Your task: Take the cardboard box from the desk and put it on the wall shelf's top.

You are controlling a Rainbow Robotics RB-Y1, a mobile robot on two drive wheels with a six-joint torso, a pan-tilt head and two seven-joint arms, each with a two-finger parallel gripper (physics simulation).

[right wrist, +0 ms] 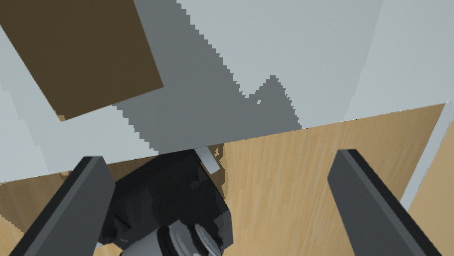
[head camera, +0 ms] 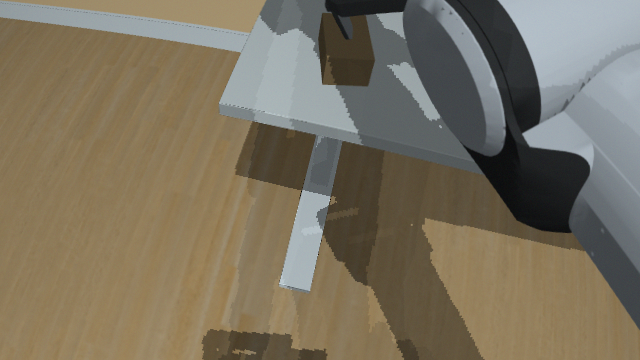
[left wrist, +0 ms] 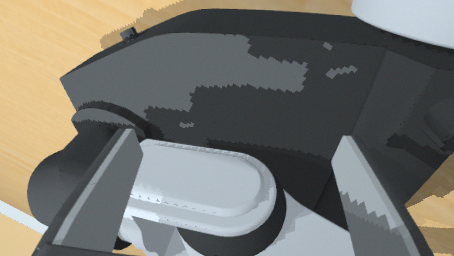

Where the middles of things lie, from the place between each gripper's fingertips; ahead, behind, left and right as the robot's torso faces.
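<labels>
The brown cardboard box [head camera: 350, 62] is 20 mm to the left of my right hand, 70 mm ahead of it and 100 mm below it.
As for my left hand, it is 400 mm below the box, 460 mm to the left of it and 810 mm short of it.
</labels>
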